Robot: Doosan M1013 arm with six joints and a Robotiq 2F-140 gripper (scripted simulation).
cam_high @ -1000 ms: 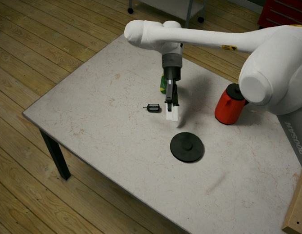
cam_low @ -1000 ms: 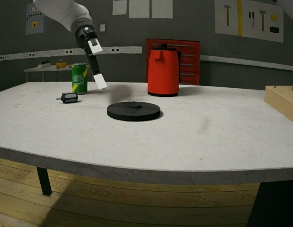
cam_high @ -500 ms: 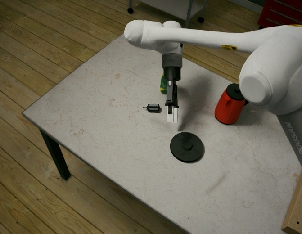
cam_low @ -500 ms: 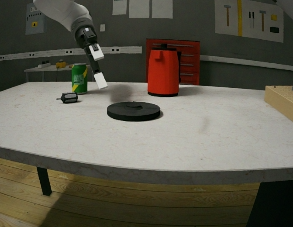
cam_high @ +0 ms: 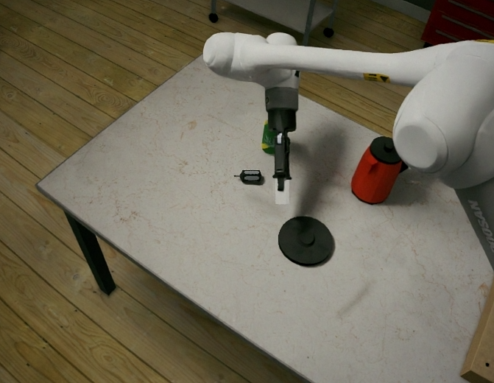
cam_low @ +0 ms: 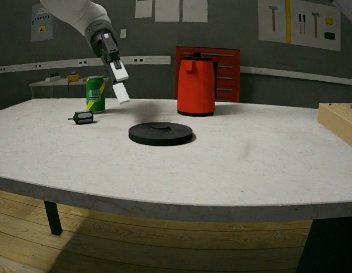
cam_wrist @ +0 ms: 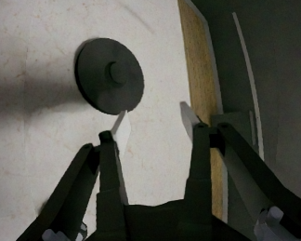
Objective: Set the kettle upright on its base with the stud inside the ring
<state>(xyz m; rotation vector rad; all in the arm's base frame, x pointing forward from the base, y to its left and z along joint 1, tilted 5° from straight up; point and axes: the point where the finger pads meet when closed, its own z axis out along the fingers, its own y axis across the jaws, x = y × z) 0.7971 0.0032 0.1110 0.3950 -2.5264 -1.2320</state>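
Right now my hand is 210 mm past the red kettle, 270 mm to the left of it and 20 mm above it. From my hand the other things lie so: black round base: 100 mm behind, 30 mm to the left, 110 mm below; black tool: 140 mm ahead, 80 mm to the right, 100 mm below.
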